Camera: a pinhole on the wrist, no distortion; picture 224 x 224 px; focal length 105.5 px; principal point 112.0 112.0 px. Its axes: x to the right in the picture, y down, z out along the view. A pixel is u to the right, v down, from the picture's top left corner.
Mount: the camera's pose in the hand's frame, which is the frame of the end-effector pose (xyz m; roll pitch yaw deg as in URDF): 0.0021 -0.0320 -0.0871 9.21 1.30 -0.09
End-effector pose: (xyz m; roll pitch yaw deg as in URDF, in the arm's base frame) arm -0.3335 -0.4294 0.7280 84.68 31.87 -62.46
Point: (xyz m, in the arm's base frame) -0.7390 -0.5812 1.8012
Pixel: outside the picture
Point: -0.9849 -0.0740 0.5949
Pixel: 16 37
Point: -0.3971 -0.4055 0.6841
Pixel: 92 100
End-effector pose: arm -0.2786 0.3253 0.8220 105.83 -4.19 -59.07
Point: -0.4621 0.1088 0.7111
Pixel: 132 127
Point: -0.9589 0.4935 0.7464
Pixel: 11 155
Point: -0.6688 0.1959 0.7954
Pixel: 88 158
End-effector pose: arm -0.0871 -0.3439 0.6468 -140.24 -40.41 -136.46
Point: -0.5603 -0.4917 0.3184
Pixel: outside the picture
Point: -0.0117 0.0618 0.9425
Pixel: behind the camera
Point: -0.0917 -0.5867 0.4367
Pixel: 107 149
